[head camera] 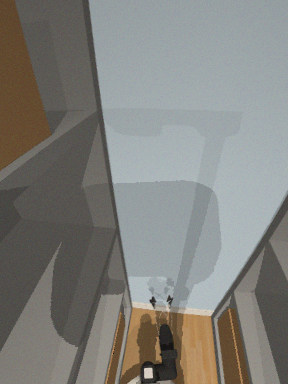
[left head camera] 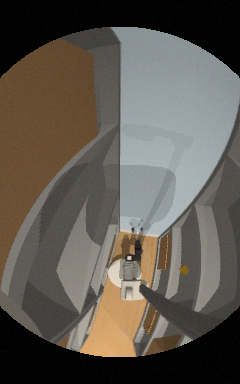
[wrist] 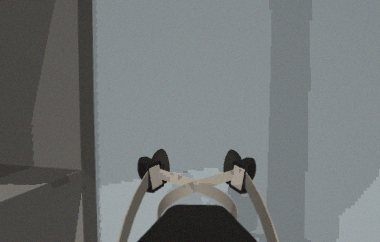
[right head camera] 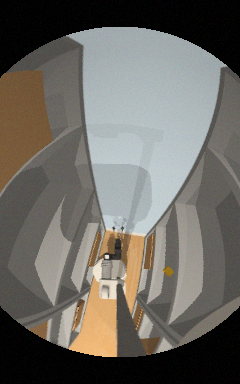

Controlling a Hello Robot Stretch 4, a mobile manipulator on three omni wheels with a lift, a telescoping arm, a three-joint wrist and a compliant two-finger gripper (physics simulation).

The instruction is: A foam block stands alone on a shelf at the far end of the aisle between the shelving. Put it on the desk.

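Places are measured from the robot's base along level axes (x back, y right, z up), in centimetres.
Pixels of known places: gripper, fingertip midpoint: (head camera: 160, 295) (left head camera: 136, 226) (wrist: 196, 162) (right head camera: 117, 225).
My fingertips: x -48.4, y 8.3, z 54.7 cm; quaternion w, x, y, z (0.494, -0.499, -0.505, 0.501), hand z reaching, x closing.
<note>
Ahead of a thing's pixels: the offset from my fingertips to its top centre. Level surfaces: height alone.
The foam block, small and yellow-orange, lies on a shelf of the right-hand shelving; the block {dx +49.7, dy +47.8, dz +0.4 cm} (left head camera: 184, 270) (right head camera: 168, 271) shows in the left and right head camera views, to the right of the robot's base. It does not show in the head camera view or the wrist view. My gripper (head camera: 161, 300) (left head camera: 137, 230) (right head camera: 118, 228) (wrist: 196, 162) is open, with nothing between its fingertips. It is in the aisle, ahead of the base and close to the end wall, apart from the block. The desk does not show in these views.
Grey shelving (head camera: 109, 200) (right head camera: 87, 150) stands on the left and more shelving (head camera: 250, 254) on the right, close beside the narrow aisle. A pale blue wall (head camera: 165, 75) closes the far end. Brown boxes {dx +26.4, dy +53.2, dz -22.9 cm} (head camera: 231, 345) (left head camera: 164, 252) stand low in the shelving. The wooden floor {dz -57.5 cm} (head camera: 192, 345) runs between.
</note>
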